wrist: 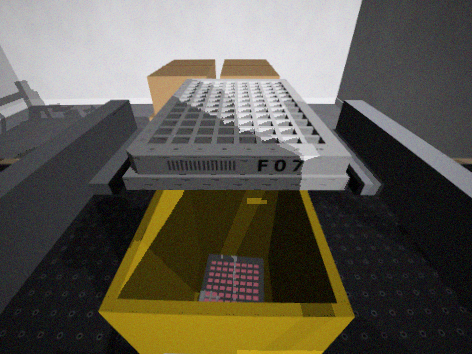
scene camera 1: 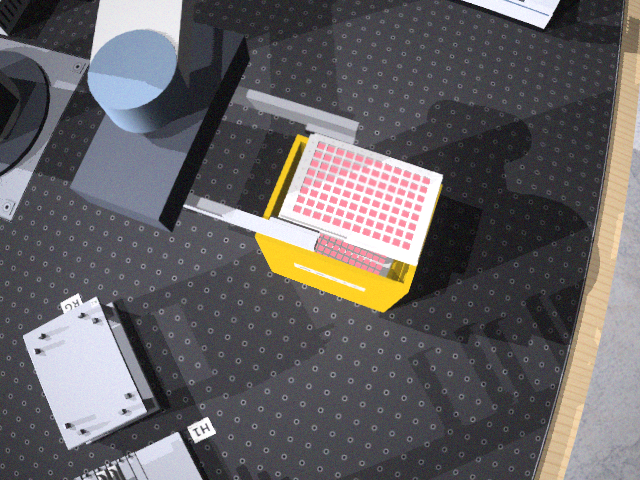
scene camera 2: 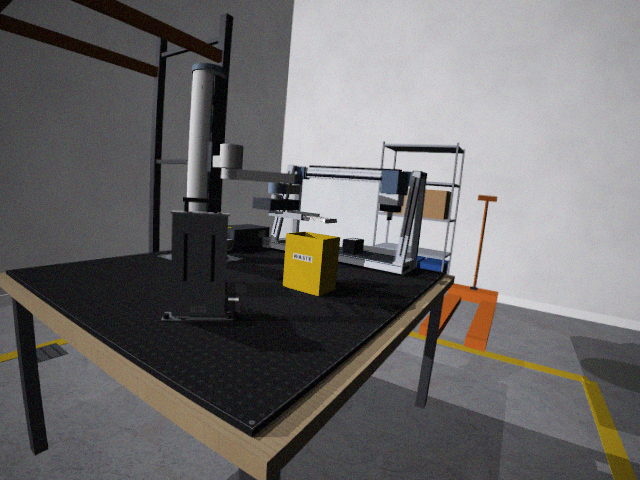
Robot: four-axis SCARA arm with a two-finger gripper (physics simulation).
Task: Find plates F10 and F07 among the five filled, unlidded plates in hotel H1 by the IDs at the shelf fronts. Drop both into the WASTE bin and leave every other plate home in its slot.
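My gripper is shut on plate F07, whose ID faces the wrist camera. The plate is level and above the open top of the yellow WASTE bin. In scene camera 1 it covers most of the bin's mouth. Another filled plate lies inside the bin, partly hidden; its ID does not show. Part of hotel H1 shows at the bottom edge of scene camera 1; its shelf-front IDs cannot be read there.
The RG stand, with small pegs on top, is beside H1 at the lower left of scene camera 1. A dark upright housing stands nearer scene camera 2 than the bin. A gantry frame stands behind the bin. The table's wooden edge runs along the right.
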